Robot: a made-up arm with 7 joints.
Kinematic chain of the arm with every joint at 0, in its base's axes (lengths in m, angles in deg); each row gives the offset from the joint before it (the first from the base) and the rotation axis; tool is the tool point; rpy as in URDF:
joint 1: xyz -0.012 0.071 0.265 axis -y
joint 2: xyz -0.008 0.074 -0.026 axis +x
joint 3: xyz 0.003 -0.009 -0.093 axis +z
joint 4: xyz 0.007 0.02 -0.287 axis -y
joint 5: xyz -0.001 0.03 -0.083 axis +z
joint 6: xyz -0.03 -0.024 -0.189 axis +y
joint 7: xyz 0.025 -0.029 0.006 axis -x
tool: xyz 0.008 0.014 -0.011 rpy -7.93 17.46 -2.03
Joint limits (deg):
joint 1: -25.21..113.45
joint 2: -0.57..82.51
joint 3: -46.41..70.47
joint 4: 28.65..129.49
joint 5: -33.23..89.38
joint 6: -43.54..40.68
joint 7: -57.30..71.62
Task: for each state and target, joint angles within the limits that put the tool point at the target. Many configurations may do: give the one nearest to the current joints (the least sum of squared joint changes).
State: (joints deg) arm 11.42 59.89 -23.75 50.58 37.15 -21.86 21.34
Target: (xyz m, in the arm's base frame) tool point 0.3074 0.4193 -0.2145
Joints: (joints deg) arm 16.94 36.21 -30.11 35.38 35.26 -14.58 23.02
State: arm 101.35 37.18 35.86 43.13 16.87 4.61 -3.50
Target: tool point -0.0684 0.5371 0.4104
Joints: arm 109.03 60.75 51.49 97.54 24.24 1.16 -4.38
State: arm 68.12 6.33 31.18 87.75 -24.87 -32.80 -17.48
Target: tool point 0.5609 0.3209 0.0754
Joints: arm 59.36 7.59 33.07 43.53 -31.49 -24.56 -13.05
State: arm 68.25 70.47 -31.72 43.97 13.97 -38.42 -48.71
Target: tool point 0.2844 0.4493 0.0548
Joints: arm 25.46 71.80 -46.41 89.58 20.58 -38.70 -50.73
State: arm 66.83 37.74 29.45 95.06 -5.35 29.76 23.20
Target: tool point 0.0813 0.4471 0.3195
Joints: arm 58.79 39.16 64.75 126.33 -1.41 25.78 20.09
